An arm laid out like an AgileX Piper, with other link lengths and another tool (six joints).
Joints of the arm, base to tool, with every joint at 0 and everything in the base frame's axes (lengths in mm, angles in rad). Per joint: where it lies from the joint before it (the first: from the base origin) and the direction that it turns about. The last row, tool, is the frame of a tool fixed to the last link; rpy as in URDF.
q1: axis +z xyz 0 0 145.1
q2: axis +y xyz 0 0 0
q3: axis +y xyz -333.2 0 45.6
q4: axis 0.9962 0 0.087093 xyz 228.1 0 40.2
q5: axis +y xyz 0 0 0
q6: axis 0.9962 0 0.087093 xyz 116 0 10.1
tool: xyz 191.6 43 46.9 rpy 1.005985 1.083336 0.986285
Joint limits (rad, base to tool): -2.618..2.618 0..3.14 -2.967..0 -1.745..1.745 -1.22..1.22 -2.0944..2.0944
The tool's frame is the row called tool.
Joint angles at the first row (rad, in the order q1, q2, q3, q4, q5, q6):
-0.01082 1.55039 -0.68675 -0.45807 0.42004 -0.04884
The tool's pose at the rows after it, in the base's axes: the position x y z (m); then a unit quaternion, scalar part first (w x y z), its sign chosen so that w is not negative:
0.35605, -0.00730, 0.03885, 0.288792, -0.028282, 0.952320, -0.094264
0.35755, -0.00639, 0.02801, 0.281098, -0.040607, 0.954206, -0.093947
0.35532, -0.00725, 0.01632, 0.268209, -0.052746, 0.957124, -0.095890
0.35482, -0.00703, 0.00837, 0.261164, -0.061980, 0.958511, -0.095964
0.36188, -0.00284, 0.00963, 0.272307, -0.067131, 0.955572, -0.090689
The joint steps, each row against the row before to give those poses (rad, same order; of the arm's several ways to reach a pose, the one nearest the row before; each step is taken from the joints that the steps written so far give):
0.00001 0.03020 -0.00001 -0.02440 -0.03147 0.00329
-0.00003 0.03757 0.00002 -0.02201 -0.02199 0.00122
0.00002 0.03536 -0.00001 -0.02211 -0.00816 0.00002
0.00002 0.02565 0.00000 -0.01642 -0.01124 0.00027
-0.00002 0.00513 0.00001 -0.00673 -0.03079 0.00001

